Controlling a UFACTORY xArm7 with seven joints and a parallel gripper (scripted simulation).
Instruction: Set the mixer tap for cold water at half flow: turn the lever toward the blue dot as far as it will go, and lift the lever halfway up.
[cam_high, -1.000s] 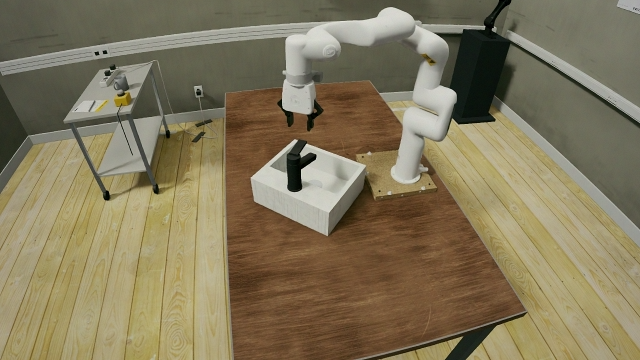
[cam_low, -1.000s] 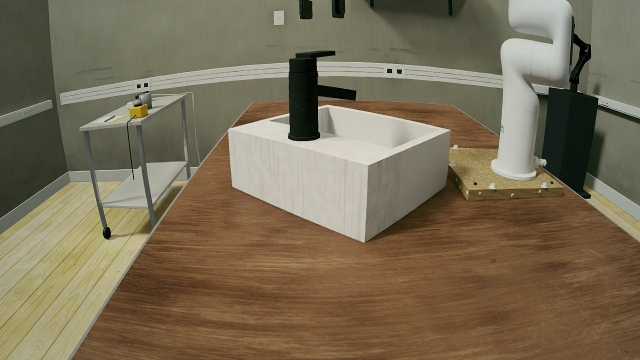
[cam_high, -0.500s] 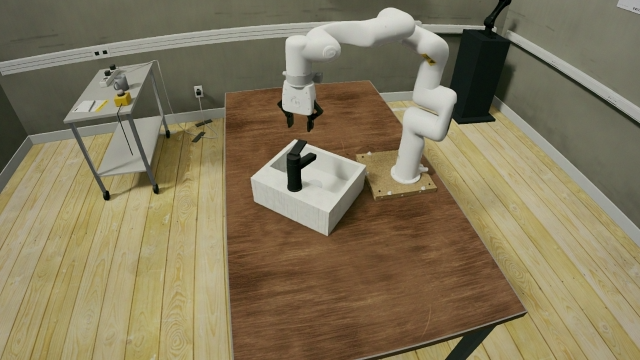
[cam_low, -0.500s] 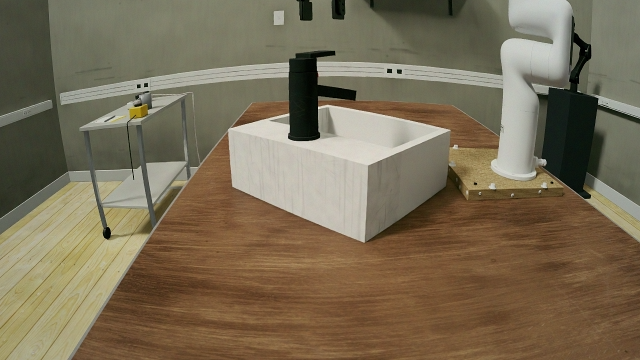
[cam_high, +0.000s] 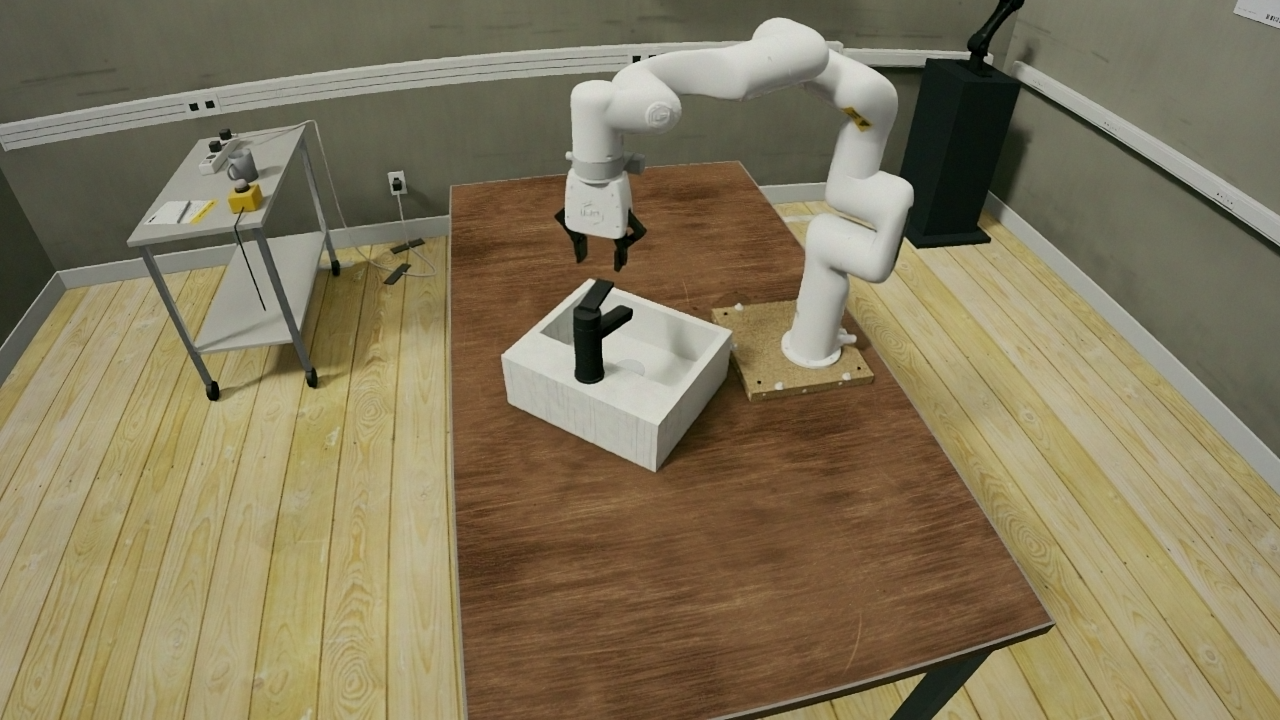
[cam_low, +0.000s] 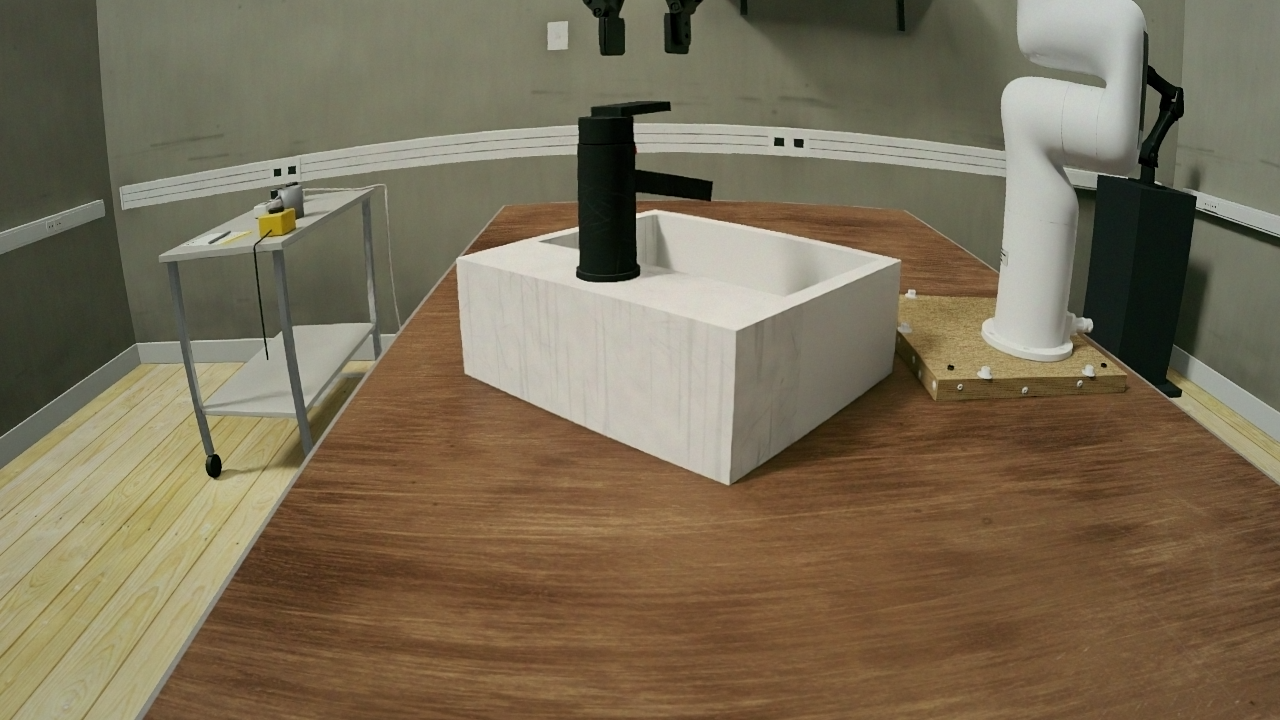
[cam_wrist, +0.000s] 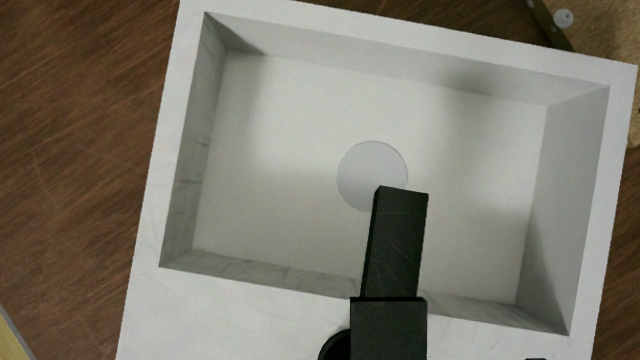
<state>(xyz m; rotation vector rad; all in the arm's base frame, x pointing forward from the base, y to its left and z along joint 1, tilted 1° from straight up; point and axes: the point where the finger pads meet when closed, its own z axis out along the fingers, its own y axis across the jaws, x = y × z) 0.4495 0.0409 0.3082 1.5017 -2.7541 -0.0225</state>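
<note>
The lever lies 1 cm ahead of my hand, 2 cm to the left of it and 7 cm below it. The rest, counted from my hand: black mixer tap (2 cm ahead, 3 cm to the left, 11 cm below); then white sink block (5 cm behind, 4 cm to the right, 30 cm below).
</note>
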